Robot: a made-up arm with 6 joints.
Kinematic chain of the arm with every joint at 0, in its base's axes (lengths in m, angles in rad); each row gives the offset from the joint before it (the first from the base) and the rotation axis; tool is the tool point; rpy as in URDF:
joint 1: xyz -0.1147 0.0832 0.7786 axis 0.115 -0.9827 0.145
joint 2: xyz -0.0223 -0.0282 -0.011 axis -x
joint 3: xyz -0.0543 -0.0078 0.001 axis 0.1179 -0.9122 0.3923
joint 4: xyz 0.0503 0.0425 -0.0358 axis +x
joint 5: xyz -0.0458 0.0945 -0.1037 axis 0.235 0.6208 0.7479
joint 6: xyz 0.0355 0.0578 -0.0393 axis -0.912 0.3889 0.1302
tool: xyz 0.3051 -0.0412 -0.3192 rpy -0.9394 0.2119 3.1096
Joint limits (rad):
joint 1: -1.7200..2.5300
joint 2: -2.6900..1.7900
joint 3: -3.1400..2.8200
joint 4: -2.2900..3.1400
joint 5: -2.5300..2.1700
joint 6: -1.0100..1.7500
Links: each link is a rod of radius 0.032 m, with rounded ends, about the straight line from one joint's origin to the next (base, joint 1, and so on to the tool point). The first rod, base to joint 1, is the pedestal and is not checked.
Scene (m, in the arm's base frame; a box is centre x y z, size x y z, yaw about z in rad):
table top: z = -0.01
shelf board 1: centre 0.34 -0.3 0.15 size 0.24 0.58 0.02 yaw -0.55
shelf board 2: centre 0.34 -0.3 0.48 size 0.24 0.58 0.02 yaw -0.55
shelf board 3: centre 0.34 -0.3 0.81 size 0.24 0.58 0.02 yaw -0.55
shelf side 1: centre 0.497 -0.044 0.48 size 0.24 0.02 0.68 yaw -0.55
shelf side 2: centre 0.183 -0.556 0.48 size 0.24 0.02 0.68 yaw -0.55
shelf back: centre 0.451 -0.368 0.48 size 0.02 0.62 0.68 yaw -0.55
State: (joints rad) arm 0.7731 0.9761 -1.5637 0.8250 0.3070 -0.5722
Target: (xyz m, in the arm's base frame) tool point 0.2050 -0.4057 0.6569
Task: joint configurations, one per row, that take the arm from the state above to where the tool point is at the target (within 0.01 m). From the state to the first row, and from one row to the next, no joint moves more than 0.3 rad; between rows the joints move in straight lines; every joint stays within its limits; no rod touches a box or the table.
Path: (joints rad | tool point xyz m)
1: 0.5984 0.7482 -1.4317 0.8744 0.0927 -0.7181 | 0.3088 -0.0953 0.3276
2: 0.4237 0.5204 -1.2997 0.9237 -0.1215 -0.8641 | 0.2589 -0.0619 0.3287
3: 0.2490 0.2925 -1.1677 0.9731 -0.3358 -1.0100 | 0.2041 -0.0419 0.3421
4: 0.3038 0.3238 -1.1044 0.9401 -0.5716 -1.0100 | 0.1843 -0.1329 0.4000
5: 0.3586 0.3550 -1.0411 0.9070 -0.8073 -1.0100 | 0.1517 -0.2103 0.4768
6: 0.4135 0.3863 -0.9779 0.8740 -1.0431 -1.0100 | 0.1030 -0.2684 0.5654
7: 0.4683 0.4176 -0.9146 0.8410 -1.2789 -1.0100 | 0.0367 -0.3025 0.6569
8: 0.5370 0.6142 -1.0434 0.8922 -1.0119 -1.0021 | 0.0873 -0.3228 0.6322
9: 0.6057 0.8108 -1.1721 0.9433 -0.7449 -0.9942 | 0.1317 -0.3482 0.6201
10: 0.6744 1.0074 -1.3009 0.9945 -0.4779 -0.9863 | 0.1714 -0.3767 0.6266
11: 0.7430 1.2040 -1.4297 1.0457 -0.2110 -0.9784 | 0.2050 -0.4057 0.6569

